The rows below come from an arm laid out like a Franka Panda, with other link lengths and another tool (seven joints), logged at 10 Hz.
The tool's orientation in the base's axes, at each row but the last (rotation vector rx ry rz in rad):
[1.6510 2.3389 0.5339]
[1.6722 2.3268 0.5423]
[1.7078 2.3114 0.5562]
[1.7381 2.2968 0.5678]
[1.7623 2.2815 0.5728]
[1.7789 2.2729 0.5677]
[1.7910 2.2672 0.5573]
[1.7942 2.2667 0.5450]
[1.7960 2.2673 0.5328]
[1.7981 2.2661 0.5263]
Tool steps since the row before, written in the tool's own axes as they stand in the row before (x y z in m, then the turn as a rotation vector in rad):
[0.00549 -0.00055 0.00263 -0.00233 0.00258 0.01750]
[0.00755 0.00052 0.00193 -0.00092 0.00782 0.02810]
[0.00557 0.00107 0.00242 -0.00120 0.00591 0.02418]
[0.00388 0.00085 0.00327 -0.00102 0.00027 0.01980]
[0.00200 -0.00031 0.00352 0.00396 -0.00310 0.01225]
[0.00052 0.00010 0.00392 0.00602 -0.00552 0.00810]
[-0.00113 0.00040 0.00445 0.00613 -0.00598 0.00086]
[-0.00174 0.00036 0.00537 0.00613 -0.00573 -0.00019]
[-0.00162 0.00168 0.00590 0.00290 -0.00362 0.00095]
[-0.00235 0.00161 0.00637 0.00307 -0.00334 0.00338]
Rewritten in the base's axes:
[-0.00132 0.00542 -0.00249 0.00979 0.00141 -0.01485]
[-0.00126 0.00760 -0.00129 0.01797 0.00597 -0.02221]
[0.00017 0.00599 -0.00146 0.01487 0.00454 -0.01948]
[0.00090 0.00449 -0.00234 0.00818 0.00262 -0.01787]
[0.00055 0.00248 -0.00316 0.00095 0.00533 -0.01208]
[0.00146 0.00121 -0.00347 -0.00332 0.00610 -0.00917]
[0.00233 -0.00026 -0.00397 -0.00651 0.00490 -0.00276]
[0.00277 -0.00074 -0.00488 -0.00669 0.00478 -0.00171]
[0.00409 -0.00032 -0.00484 -0.00359 0.00224 -0.00212]
[0.00437 -0.00100 -0.00535 -0.00248 0.00283 -0.00423]

